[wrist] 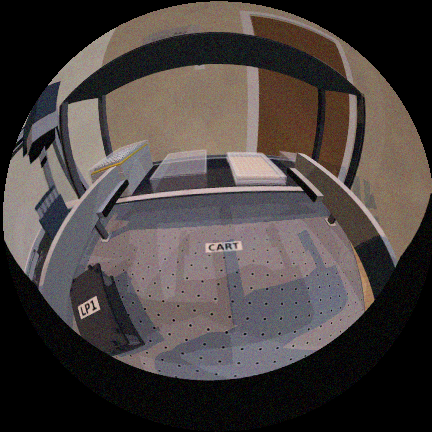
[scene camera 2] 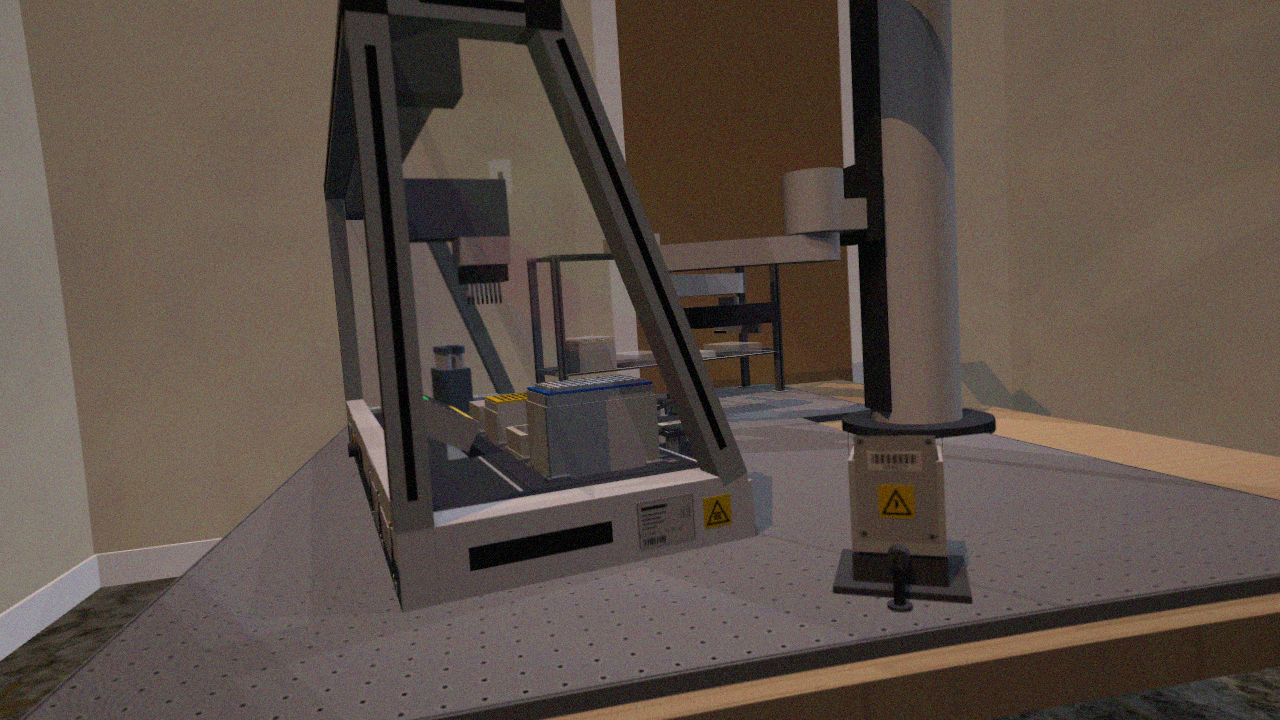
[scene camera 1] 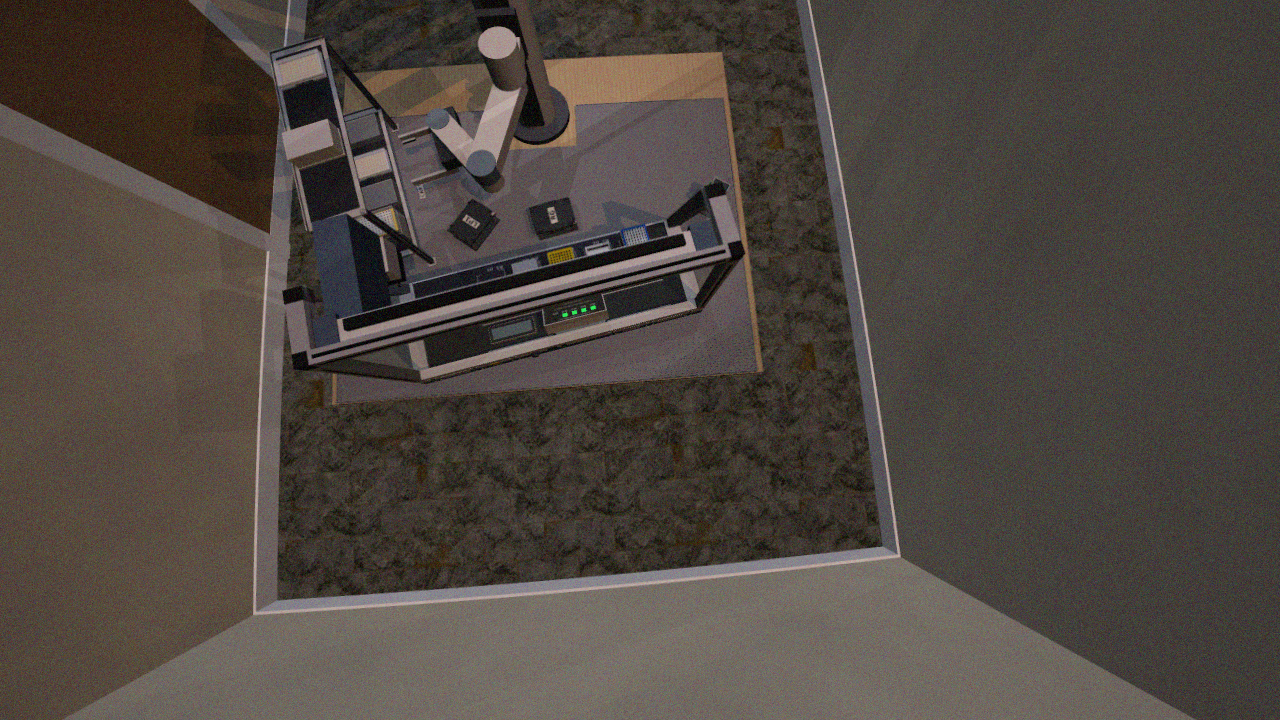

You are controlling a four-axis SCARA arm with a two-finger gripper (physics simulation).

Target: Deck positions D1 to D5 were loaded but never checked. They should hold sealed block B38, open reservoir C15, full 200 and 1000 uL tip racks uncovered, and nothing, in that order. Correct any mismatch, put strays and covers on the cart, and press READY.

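Places are measured from the arm's base along level axes (x ahead, y left, z up), in millimetres.
Pixels of known places: gripper, between the fingertips: (wrist: pixel 205 160) (scene camera 1: pixel 406 161); arm's base, origin of its link: (scene camera 2: pixel 916 428) (scene camera 1: pixel 537 115).
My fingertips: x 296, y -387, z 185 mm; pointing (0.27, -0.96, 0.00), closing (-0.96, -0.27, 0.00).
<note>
Ahead of a thing's pixels: the offset from my fingertips to its top centre. "spot": to the spot under its first point.
My gripper (wrist: pixel 205 160) (scene camera 1: pixel 409 161) is open and empty, facing the cart {19 mm ahead, 146 mm right, 184 mm up} (wrist: pixel 362 140) (scene camera 1: pixel 362 85) from in front of its lower shelf. On that shelf stand a yellow-rimmed tip rack {208 mm ahead, 97 mm right, 2 mm down} (wrist: pixel 121 161) (scene camera 1: pixel 385 220), a clear cover {82 mm ahead, 130 mm right, 47 mm down} (wrist: pixel 182 166) and a flat pale plate {44 mm back, 162 mm right, 55 mm down} (wrist: pixel 255 167) (scene camera 1: pixel 371 163). On the deck, a blue-rimmed tip rack (scene camera 1: pixel 634 235) (scene camera 2: pixel 590 429) stands at D1, a low pale item {352 mm ahead, 602 mm left, 83 mm down} (scene camera 1: pixel 597 247) (scene camera 2: pixel 517 438) at D2, a yellow-topped rack (scene camera 1: pixel 560 256) (scene camera 2: pixel 507 396) at D3 and a pale box {398 mm ahead, 358 mm left, 72 mm down} (scene camera 1: pixel 523 265) at D4. D5 looks bare. Labels are unreadable.
The stand LP1 {158 mm ahead, 157 mm left, 112 mm down} (wrist: pixel 90 305) (scene camera 1: pixel 473 223) is at the wrist view's lower left; another black stand (scene camera 1: pixel 552 216) is beside it. A pale box {82 mm ahead, 130 mm right, 220 mm up} (scene camera 1: pixel 311 143) and a plate {170 mm back, 195 mm right, 195 mm up} (scene camera 1: pixel 299 68) sit on the cart's top shelf. The panel (scene camera 1: pixel 577 311) shows several green lights. The deck frame's beam {spot: 586 mm ahead, 434 mm left, 332 mm up} (scene camera 1: pixel 514 295) spans its front.
</note>
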